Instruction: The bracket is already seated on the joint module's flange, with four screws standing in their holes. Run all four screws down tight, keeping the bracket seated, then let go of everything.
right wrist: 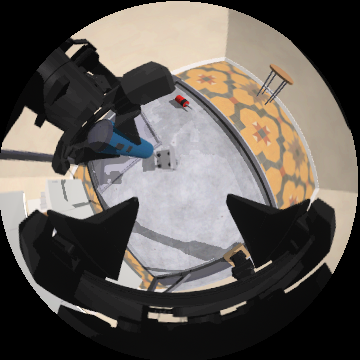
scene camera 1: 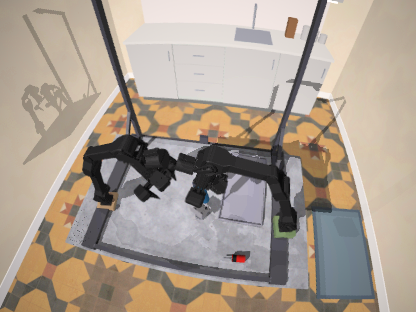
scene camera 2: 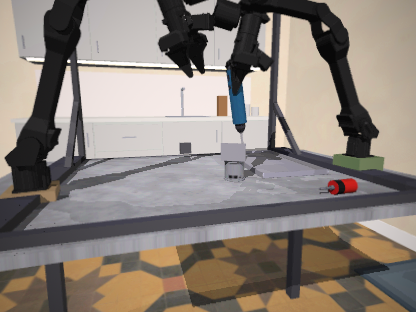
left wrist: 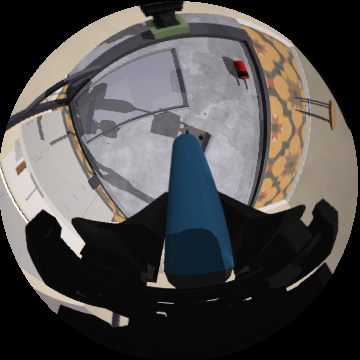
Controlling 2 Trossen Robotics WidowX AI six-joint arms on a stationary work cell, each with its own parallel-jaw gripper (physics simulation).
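Places are measured from the left arm's base along level axes (x ahead, y left, z up), in metres.
Where they show: left gripper, fingertip midpoint: [right wrist: 128, 148] [scene camera 1: 198, 189] [scene camera 2: 232, 94] [left wrist: 190, 195]; right gripper, fingertip midpoint: [right wrist: 183, 200] [scene camera 1: 167, 189] [scene camera 2: 197, 75]; left arm's base at its link origin: [scene camera 1: 285, 225] [scene camera 2: 357, 155]; right arm's base at its link origin: [right wrist: 237, 256] [scene camera 1: 106, 200] [scene camera 2: 32, 187].
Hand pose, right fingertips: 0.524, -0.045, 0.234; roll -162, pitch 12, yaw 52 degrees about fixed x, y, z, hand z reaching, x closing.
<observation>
Things, the pixels of their top centre, and the offset from my right fingertips, as dx, dy, dz.
- upright grey joint module at its top centre: [scene camera 2: 234, 157] -0.118, -0.020, -0.225
- blue screwdriver at its top centre: [left wrist: 191, 297] [right wrist: 88, 124] [scene camera 2: 238, 64] [scene camera 1: 202, 180] -0.130, -0.027, +0.038
- shallow grey tray at its top centre: [left wrist: 114, 95] [scene camera 2: 267, 159] [right wrist: 115, 152] [scene camera 1: 245, 185] -0.338, -0.187, -0.273
The grey bracket [scene camera 1: 202, 211] [scene camera 2: 233, 151] [left wrist: 205, 139] [right wrist: 165, 159] sits on the upright grey joint module [scene camera 2: 234, 171] on the table. Dark screw spots show on the bracket in the right wrist view; their height is too small to tell. My left gripper [scene camera 2: 236, 82] is shut on the blue screwdriver [scene camera 1: 205, 196] [scene camera 2: 237, 107] [left wrist: 195, 200] [right wrist: 131, 146], which points down, slightly tilted. Its bit ends near the bracket's top right edge in scene camera 2; contact with a screw is unclear. My right gripper [scene camera 1: 167, 188] [scene camera 2: 195, 73] [right wrist: 183, 200] is open and empty, high up beside the left one.
A red cylinder with a black band and prongs [scene camera 1: 239, 258] [scene camera 2: 344, 186] [left wrist: 241, 70] [right wrist: 182, 101] lies near the table's front right. A shallow grey tray [scene camera 1: 241, 222] lies right of the bracket. Dark rails edge the table, with frame posts at the back.
</observation>
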